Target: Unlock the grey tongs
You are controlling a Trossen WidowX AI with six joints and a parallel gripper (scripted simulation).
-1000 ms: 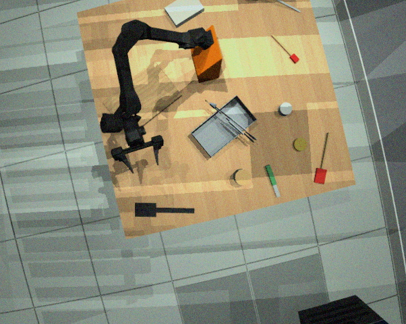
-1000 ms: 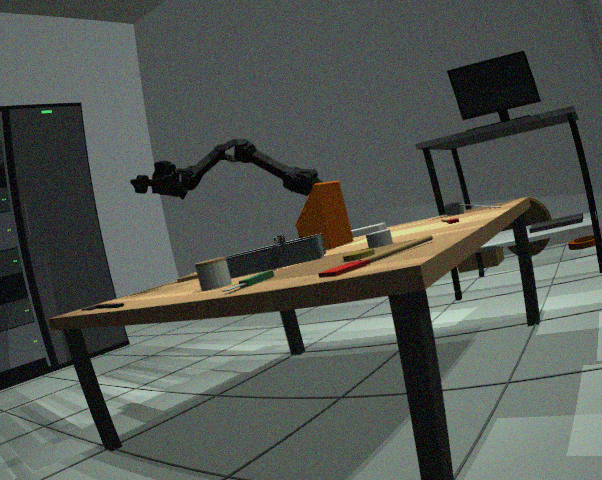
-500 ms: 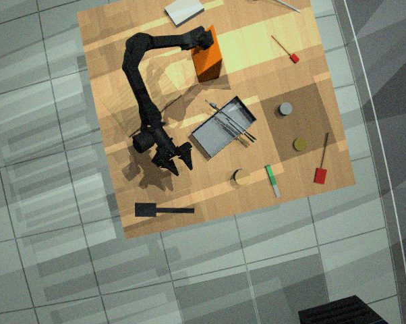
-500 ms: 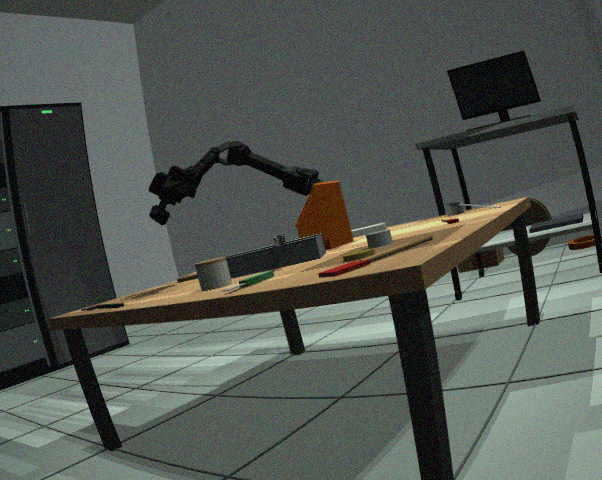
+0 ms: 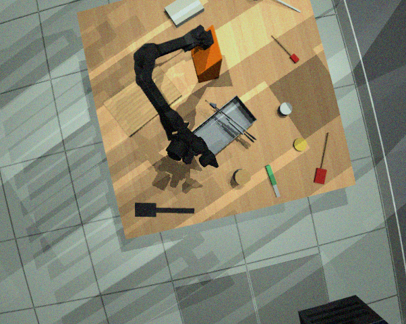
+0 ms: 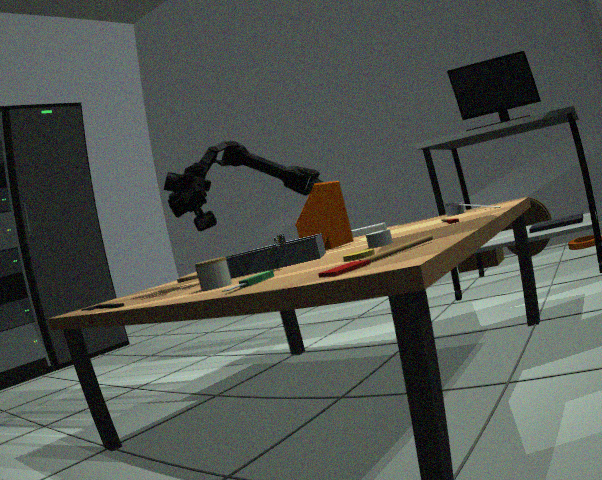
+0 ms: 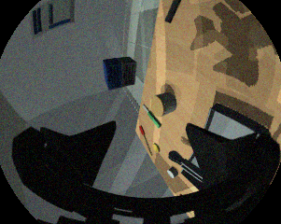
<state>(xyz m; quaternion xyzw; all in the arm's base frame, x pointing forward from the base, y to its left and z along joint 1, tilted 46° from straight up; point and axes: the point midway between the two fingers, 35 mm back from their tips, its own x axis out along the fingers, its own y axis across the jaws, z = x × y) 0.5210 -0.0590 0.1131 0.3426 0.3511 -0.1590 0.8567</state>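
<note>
Right now my gripper tip is 16 cm past the grey roasting tin, 16 cm above it and 10 cm to the right of it. The rest, counted from my gripper tip: black spatula (33 cm to the right, 19 cm below, 18 cm ahead); then green-handled tool (29 cm to the left, 19 cm below, 19 cm ahead); then white cylinder (44 cm to the left, 18 cm below, 18 cm behind).
</note>
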